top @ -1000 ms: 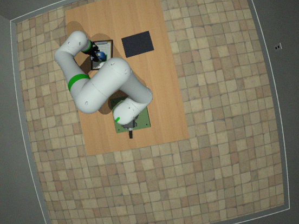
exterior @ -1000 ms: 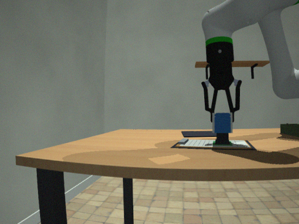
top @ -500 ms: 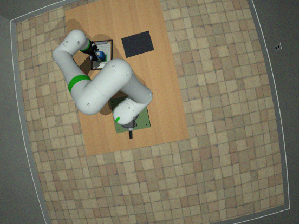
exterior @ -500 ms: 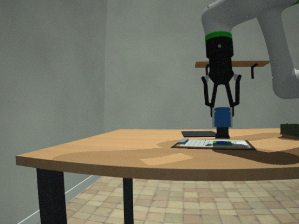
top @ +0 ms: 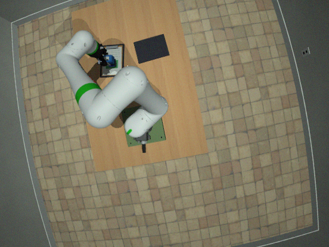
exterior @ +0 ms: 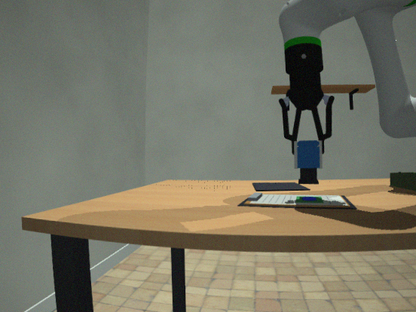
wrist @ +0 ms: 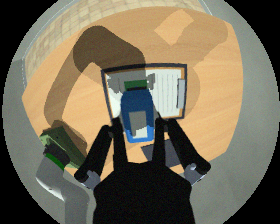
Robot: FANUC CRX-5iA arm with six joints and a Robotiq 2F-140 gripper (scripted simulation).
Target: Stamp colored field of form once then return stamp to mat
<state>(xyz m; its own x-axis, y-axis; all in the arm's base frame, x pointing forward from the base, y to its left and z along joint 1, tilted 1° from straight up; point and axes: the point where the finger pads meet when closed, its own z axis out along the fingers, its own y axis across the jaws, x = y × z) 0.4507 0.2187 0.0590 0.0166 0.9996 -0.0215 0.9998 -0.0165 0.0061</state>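
Right now the dark mat is 290 mm to the right of my hand, 110 mm below it and 90 mm ahead of it. The rest, counted from my hand: form 100 mm below, 40 mm ahead; then blue stamp 20 mm below.
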